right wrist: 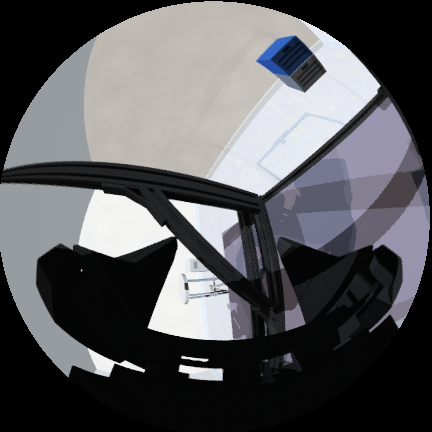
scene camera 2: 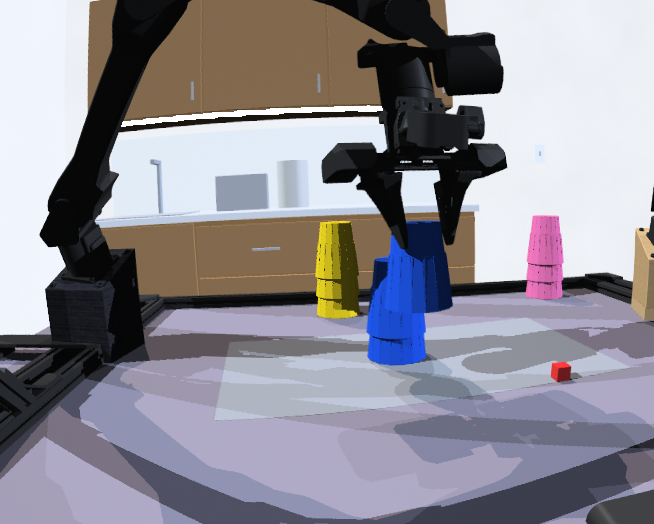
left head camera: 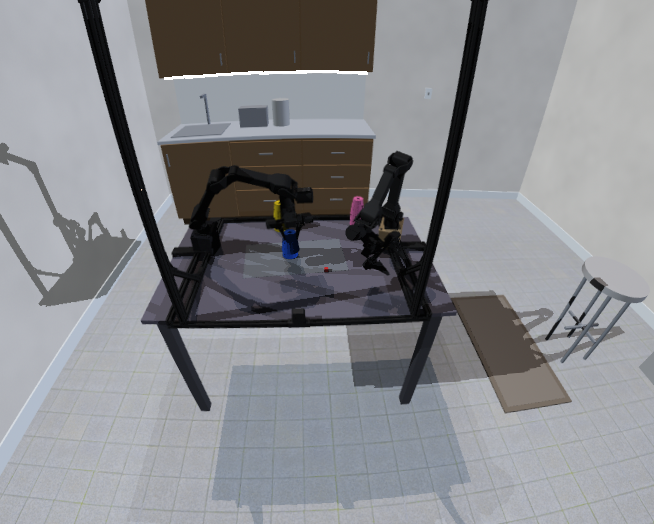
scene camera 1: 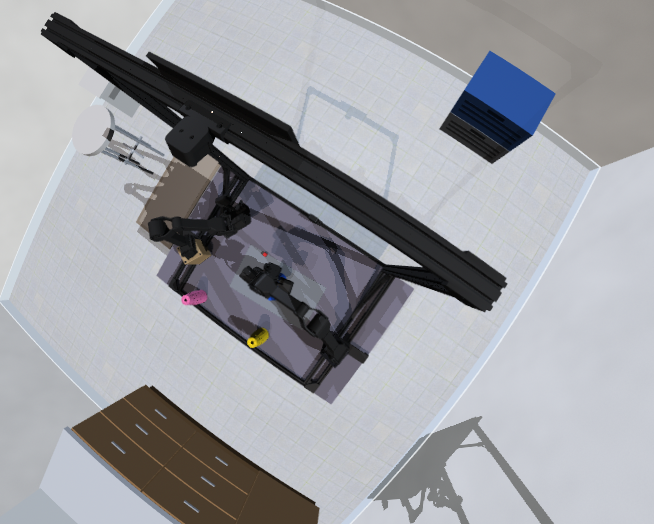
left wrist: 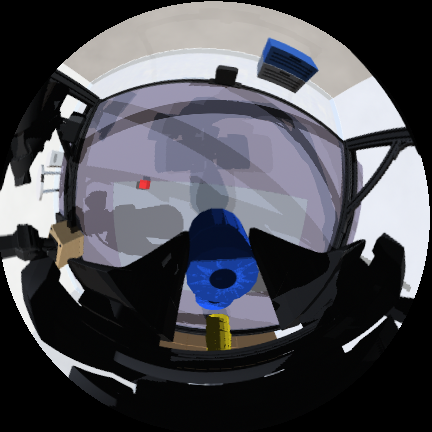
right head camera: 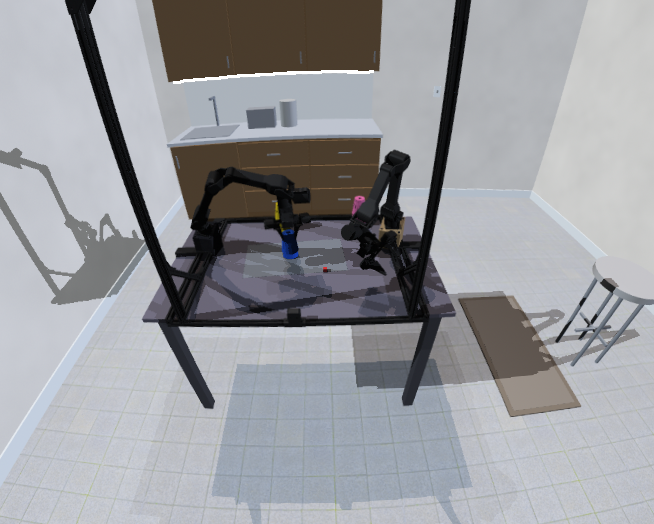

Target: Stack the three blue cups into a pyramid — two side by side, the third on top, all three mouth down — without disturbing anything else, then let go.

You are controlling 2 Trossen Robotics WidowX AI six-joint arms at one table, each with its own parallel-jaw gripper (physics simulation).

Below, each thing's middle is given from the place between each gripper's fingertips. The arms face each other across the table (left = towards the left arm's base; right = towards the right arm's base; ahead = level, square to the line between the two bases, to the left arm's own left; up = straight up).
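The pale mat [scene camera 2: 261, 379] is 150 mm below my right hand, and it's also 290 mm ahead of that hand and 380 mm to the left of it.
As for my left hand, the pale mat is 140 mm below it, 80 mm ahead of it and 10 mm to the right of it. Going by its middle, the mat is nearer to my left hand than to my right hand.
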